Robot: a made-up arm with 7 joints.
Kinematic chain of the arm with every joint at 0, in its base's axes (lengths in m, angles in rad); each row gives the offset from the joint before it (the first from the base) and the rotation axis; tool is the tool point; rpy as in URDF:
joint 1: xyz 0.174 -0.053 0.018 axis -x
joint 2: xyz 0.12 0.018 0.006 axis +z
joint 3: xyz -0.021 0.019 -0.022 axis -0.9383 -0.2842 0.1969
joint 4: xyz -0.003 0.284 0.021 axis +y
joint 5: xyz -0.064 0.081 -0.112 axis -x
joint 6: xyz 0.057 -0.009 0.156 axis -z
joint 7: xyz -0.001 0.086 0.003 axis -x
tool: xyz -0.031 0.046 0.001 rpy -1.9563 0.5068 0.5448
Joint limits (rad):
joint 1: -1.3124..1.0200
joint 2: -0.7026..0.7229
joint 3: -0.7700..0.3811
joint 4: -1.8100..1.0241
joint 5: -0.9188..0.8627
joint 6: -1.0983..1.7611
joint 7: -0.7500..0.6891
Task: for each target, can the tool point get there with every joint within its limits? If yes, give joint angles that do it. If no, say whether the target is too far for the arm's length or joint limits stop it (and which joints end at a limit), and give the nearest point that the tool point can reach.
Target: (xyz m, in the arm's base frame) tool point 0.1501 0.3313 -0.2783
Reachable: yes | joints 0.7352 0.4975 -0.1415 0.7906 0.1461 1.1179 -0.5300
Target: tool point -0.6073 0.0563 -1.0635
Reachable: no: too far | nearest point -0.1015 -0.0039 -0.4680 | short by 0.784 m
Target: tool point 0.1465 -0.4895 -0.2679
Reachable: no: joint limits stop it (at a limit: joint 1, joint 2, joint 3, joint 6) | nearest point 0.0759 -0.1689 -0.2488 | short by 0.329 m
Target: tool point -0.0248 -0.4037 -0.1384
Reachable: no: joint limits stop it (at a limit: joint 1, joint 2, joint 3, joint 6) | nearest point 0.0166 -0.1656 -0.2043 | short by 0.250 m
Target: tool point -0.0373 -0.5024 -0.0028
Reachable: no: joint limits stop it (at a limit: joint 1, joint 2, joint 3, joint 6) | nearest point 0.1015 -0.2927 0.2085 | short by 0.328 m
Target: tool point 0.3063 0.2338 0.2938
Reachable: yes | joints -0.3387 -0.2119 -0.2656 -1.4069 -0.6890 0.7573 0.1500
